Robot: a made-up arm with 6 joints.
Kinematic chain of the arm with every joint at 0, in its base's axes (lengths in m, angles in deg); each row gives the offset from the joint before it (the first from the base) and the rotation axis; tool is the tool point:
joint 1: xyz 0 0 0.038 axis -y
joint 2: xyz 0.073 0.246 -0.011 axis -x
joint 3: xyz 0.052 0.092 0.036 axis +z
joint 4: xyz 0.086 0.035 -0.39 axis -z
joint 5: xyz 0 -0.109 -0.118 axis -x
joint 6: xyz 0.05 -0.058 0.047 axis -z
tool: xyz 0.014 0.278 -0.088
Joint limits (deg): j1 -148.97..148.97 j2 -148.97..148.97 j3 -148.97..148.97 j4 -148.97..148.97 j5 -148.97..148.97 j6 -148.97..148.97
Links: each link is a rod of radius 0.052 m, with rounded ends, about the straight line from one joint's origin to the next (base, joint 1, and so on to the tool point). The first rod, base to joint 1, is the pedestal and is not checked.
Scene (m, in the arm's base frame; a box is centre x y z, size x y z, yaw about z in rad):
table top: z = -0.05
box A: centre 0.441 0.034 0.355 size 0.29 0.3 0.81 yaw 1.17
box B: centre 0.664 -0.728 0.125 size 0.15 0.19 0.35 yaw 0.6
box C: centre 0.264 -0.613 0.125 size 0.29 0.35 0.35 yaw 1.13
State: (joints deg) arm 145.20 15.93 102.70 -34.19 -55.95 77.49
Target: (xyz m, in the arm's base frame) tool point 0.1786 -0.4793 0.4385
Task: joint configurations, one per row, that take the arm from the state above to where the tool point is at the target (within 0.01 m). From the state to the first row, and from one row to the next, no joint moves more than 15 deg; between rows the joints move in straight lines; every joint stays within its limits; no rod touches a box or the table.
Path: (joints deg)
1: 145.95 24.40 92.37 -20.49 -53.76 75.71
2: 146.71 32.87 82.04 -6.79 -51.56 73.92
3: 147.46 41.34 71.71 6.91 -49.37 72.14
4: 148.22 49.80 61.39 20.61 -47.18 70.35
5: 148.97 58.27 51.06 34.32 -44.98 68.57
6: 148.97 65.95 60.00 21.59 -48.45 78.59
7: 148.97 73.62 68.93 8.86 -51.91 88.61
8: 148.97 81.29 77.87 -3.87 -55.38 98.63
9: 148.97 88.97 86.81 -16.60 -58.84 108.65
10: 148.97 96.64 95.75 -29.33 -62.31 118.67

